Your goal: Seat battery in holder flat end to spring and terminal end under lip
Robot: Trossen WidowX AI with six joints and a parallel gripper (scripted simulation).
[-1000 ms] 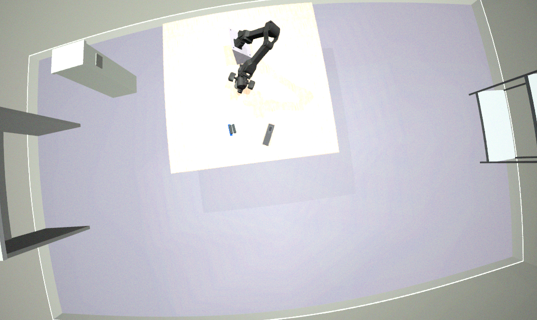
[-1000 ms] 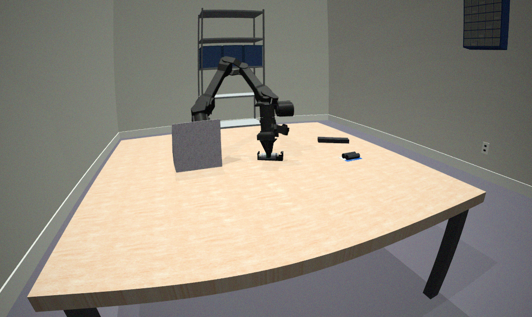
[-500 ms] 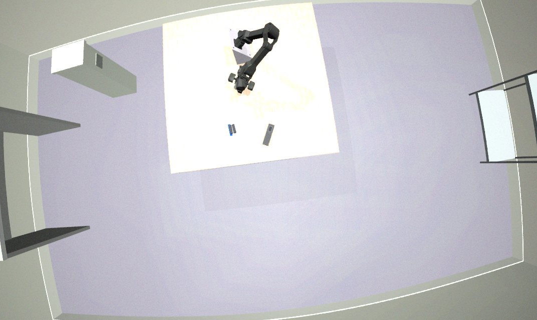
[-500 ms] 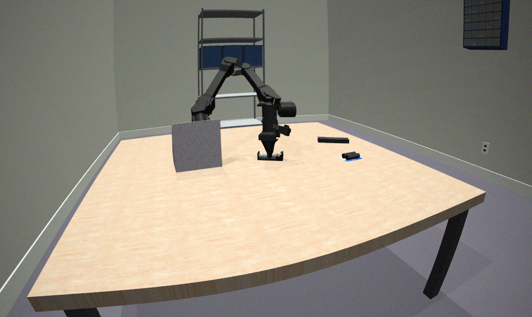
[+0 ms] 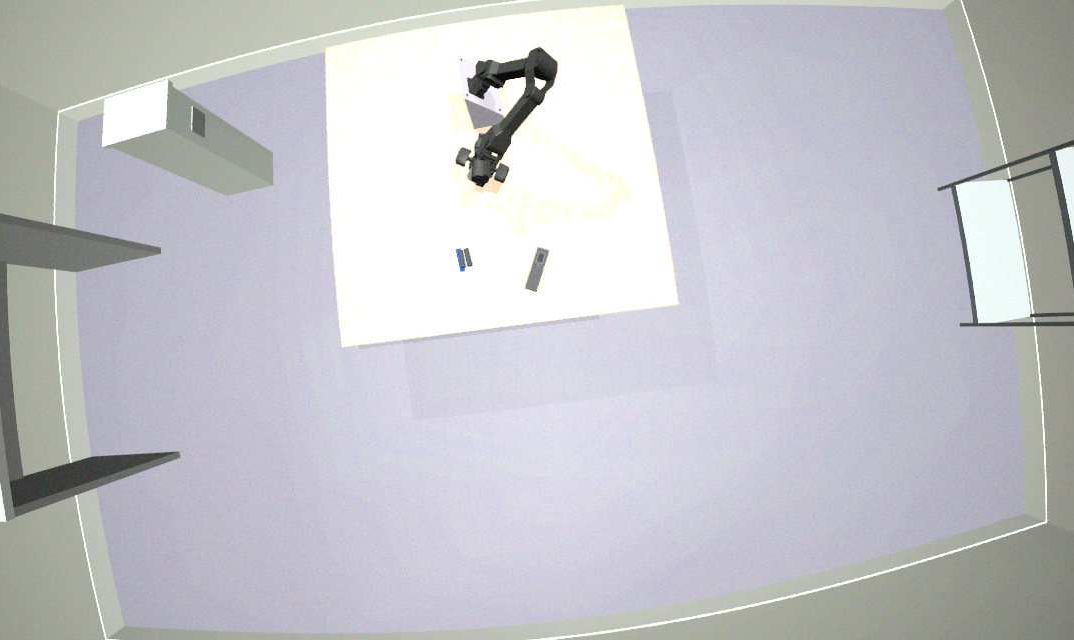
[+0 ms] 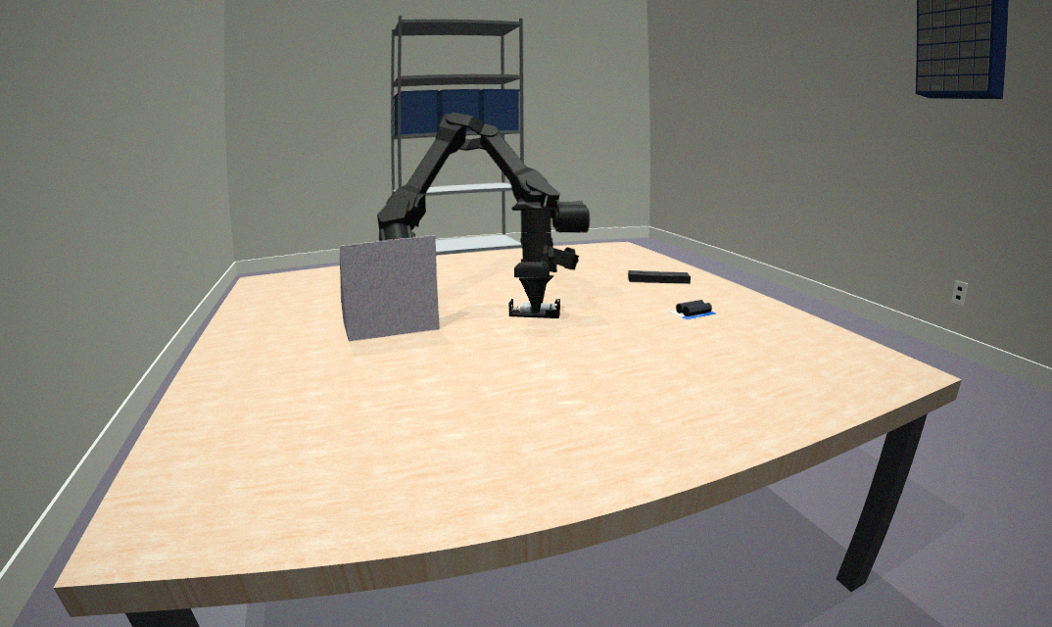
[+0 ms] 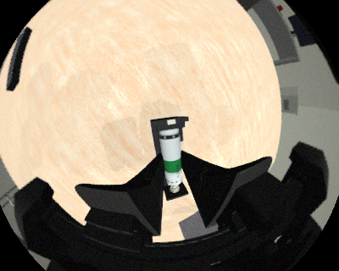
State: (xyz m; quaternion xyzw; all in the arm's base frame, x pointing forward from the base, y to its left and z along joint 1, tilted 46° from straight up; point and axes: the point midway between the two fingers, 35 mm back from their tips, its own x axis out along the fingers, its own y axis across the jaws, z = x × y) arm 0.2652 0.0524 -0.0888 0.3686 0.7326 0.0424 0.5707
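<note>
My gripper tip is 1 cm below the battery. The rest, counted from my gripper tip: long dark bar: 40 cm ahead, 15 cm to the left, 1 cm above.
</note>
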